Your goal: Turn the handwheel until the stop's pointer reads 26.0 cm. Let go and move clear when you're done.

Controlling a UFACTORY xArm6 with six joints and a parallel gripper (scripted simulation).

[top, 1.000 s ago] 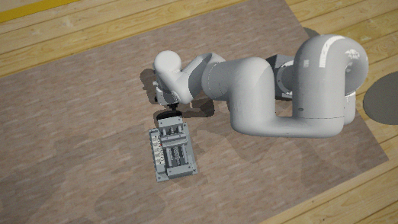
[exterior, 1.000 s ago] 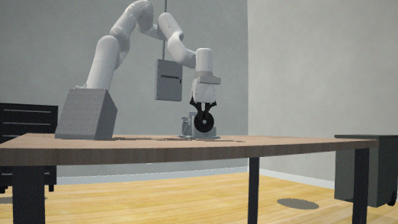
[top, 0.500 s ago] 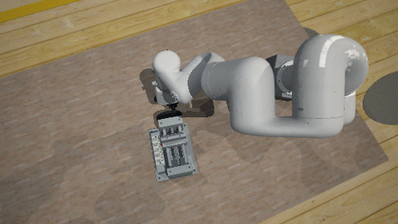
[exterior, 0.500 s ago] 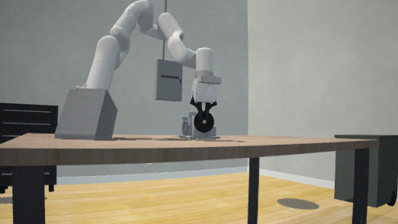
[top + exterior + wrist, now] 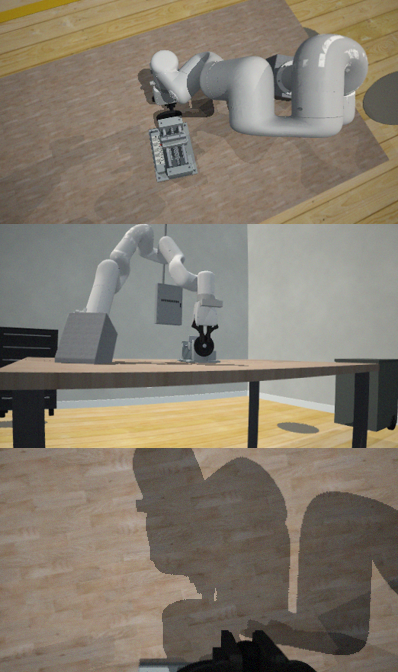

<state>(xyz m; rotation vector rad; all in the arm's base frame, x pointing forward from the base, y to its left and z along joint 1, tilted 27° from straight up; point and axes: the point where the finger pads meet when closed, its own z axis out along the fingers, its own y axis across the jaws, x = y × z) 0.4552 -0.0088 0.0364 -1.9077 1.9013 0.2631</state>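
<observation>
My gripper is now 140 mm to the right of the stop carriage, 20 mm short of it and 20 mm above it. Also, from my hand: handwheel: 20 mm to the left, 10 mm below.
</observation>
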